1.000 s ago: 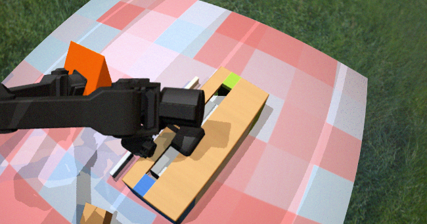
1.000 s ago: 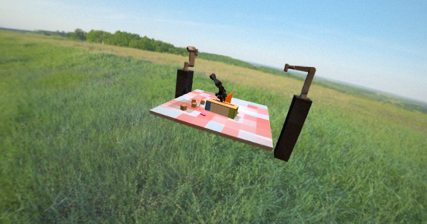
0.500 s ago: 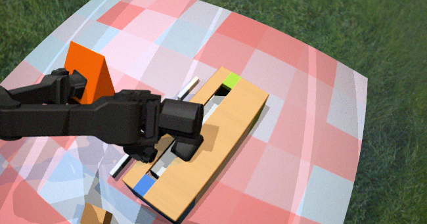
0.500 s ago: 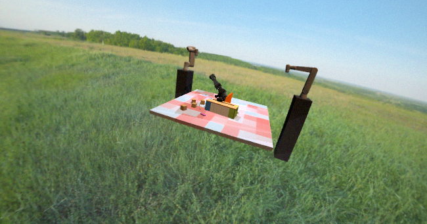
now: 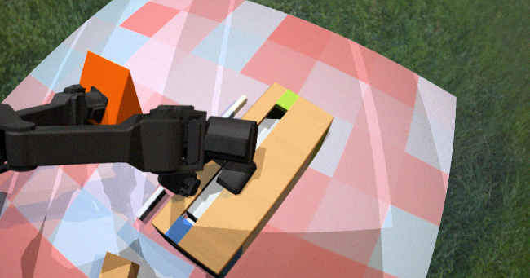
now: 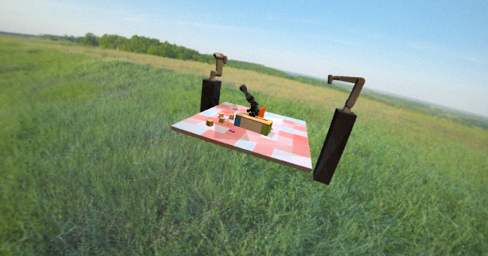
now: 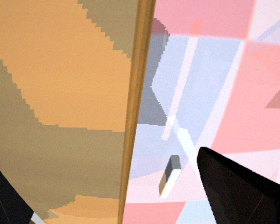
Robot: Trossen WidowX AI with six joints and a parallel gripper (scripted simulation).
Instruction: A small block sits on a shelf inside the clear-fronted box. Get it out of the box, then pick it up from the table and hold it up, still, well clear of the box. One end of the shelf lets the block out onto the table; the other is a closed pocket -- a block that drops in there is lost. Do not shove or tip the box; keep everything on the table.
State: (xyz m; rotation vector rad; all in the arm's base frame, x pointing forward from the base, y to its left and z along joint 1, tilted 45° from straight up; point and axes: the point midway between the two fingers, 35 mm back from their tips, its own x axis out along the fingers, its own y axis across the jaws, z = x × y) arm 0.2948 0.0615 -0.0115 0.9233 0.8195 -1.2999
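Now: the cyan block 5 cm ahead of my gripper tip and 2 cm to the left of it. Also, from my gripper tip: tan cube 31 cm to the right, 6 cm below, 3 cm behind; then box 4 cm ahead, 2 cm below, 1 cm to the left.
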